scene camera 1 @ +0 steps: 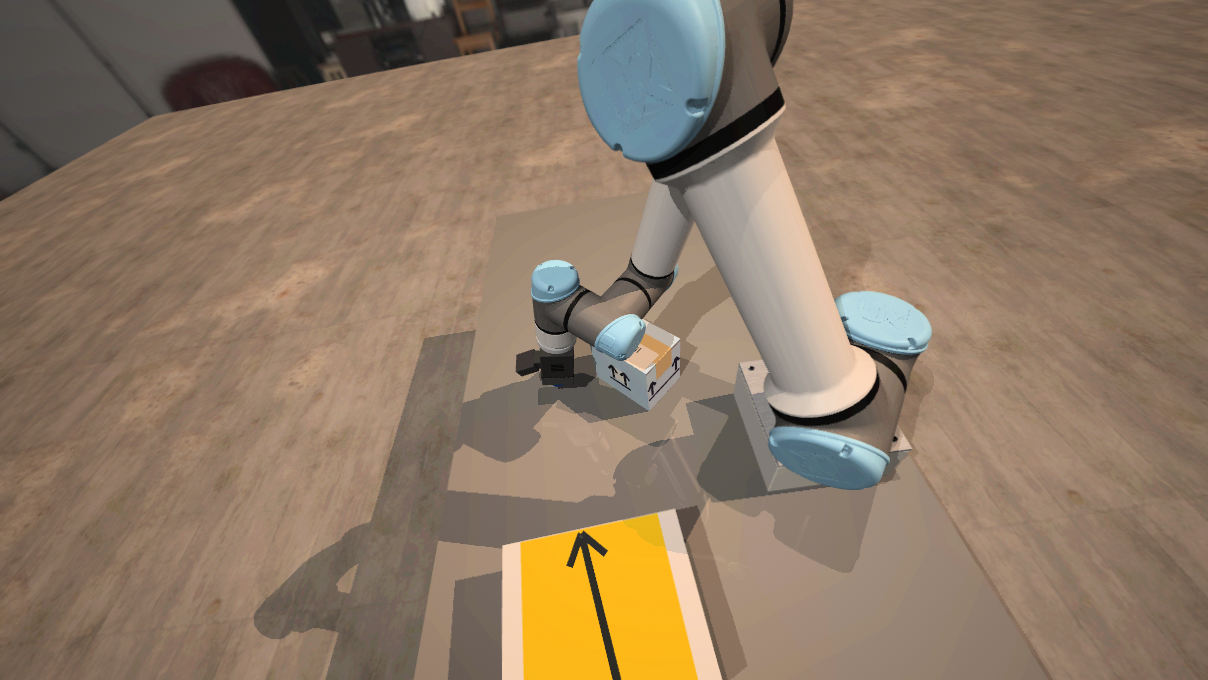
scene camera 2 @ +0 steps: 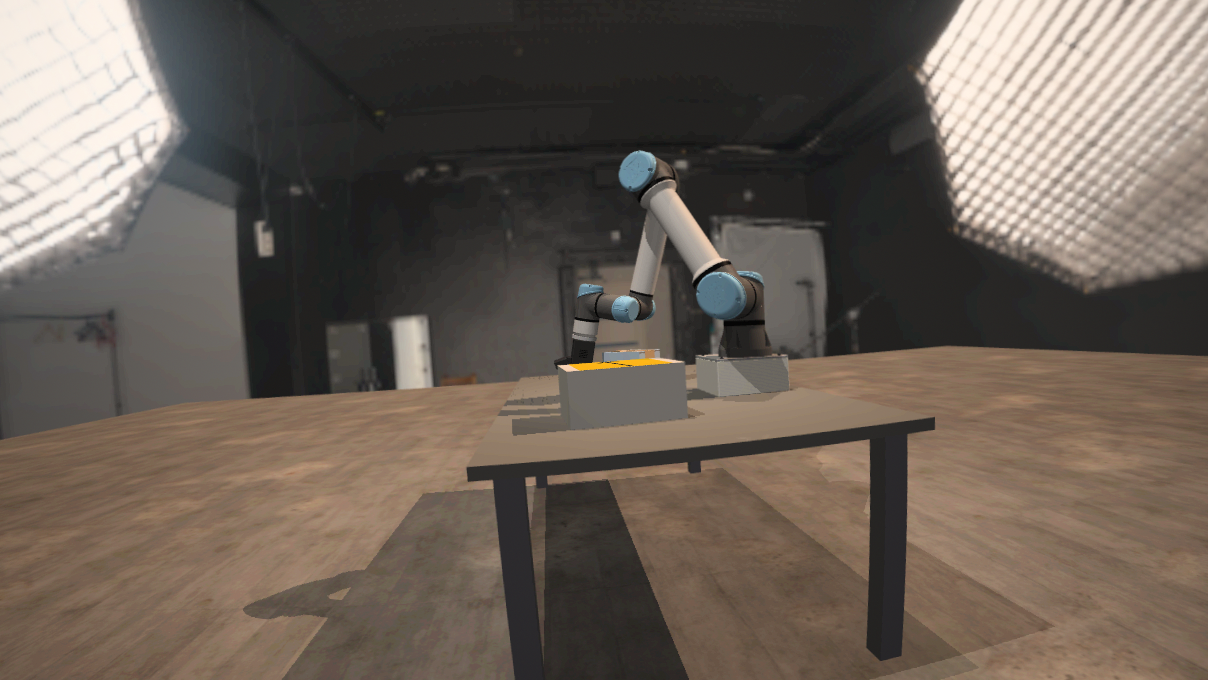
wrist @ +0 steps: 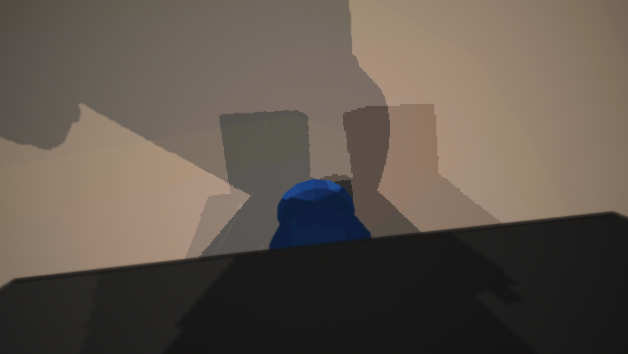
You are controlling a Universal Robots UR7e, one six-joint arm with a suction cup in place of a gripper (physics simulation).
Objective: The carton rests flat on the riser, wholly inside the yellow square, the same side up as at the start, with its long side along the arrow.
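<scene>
The white carton (scene camera 1: 666, 381) (scene camera 2: 621, 356) stands upright on the table beyond the riser, with orange tape on top and up arrows on its sides. It is turned at an angle to the black arrow (scene camera 1: 597, 603). The wrist covers part of its top in scene camera 1. The light riser (scene camera 1: 512, 608) (scene camera 2: 625, 397) bears the yellow square (scene camera 1: 549, 599). My suction gripper (scene camera 1: 557, 385) (wrist: 316, 215) is shut with nothing on its blue cup. It points down low over the table, left of the carton and apart from it. The riser hides its tip in scene camera 2.
The arm's base stands on a grey block (scene camera 1: 754, 405) (scene camera 2: 742, 375) to the right of the carton. The arm's forearm and wrist pass low over the carton. The table (scene camera 1: 912, 591) (scene camera 2: 786, 422) has its left edge near the gripper. Arm shadows fall across the table.
</scene>
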